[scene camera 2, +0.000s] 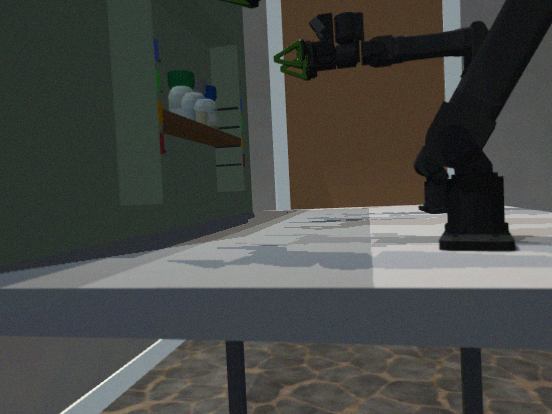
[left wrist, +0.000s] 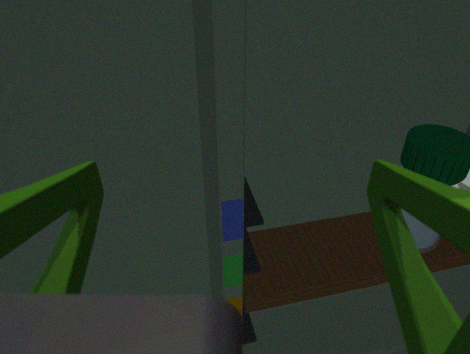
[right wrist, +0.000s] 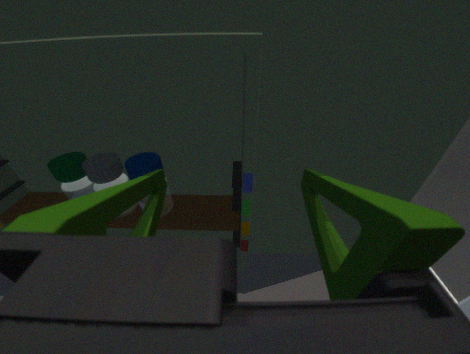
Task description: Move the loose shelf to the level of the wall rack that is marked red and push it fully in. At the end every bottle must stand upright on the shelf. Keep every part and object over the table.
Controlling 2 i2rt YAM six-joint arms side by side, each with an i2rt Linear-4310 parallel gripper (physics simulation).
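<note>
The brown loose shelf [scene camera 2: 200, 131] [left wrist: 310, 255] [right wrist: 200, 212] is on the wall rack [scene camera 2: 228, 165] [left wrist: 251, 260] [right wrist: 237, 185], at the level of the orange mark [scene camera 2: 160, 112] [right wrist: 245, 229], one above the red mark [scene camera 2: 162, 143] [right wrist: 244, 245]. Three white bottles stand upright on it, with a green cap [scene camera 2: 180, 79] [left wrist: 435, 155] [right wrist: 68, 166], a grey cap [right wrist: 103, 168] and a blue cap [scene camera 2: 210, 93] [right wrist: 144, 165]. My left gripper [left wrist: 235, 176] is open and empty, facing the rack's left side; its tip shows at the top in scene camera 2. My right gripper [scene camera 2: 279, 64] [right wrist: 233, 176] is open and empty, off the rack's right side.
The pale table [scene camera 2: 320, 280] extends below the rack, in front of the dark green wall panel [scene camera 2: 60, 150]. A black arm base [scene camera 2: 475, 210] stands on the table at the right in scene camera 2. Blue [left wrist: 232, 220] [right wrist: 247, 183] and green [left wrist: 233, 271] [right wrist: 246, 208] marks sit above the orange one.
</note>
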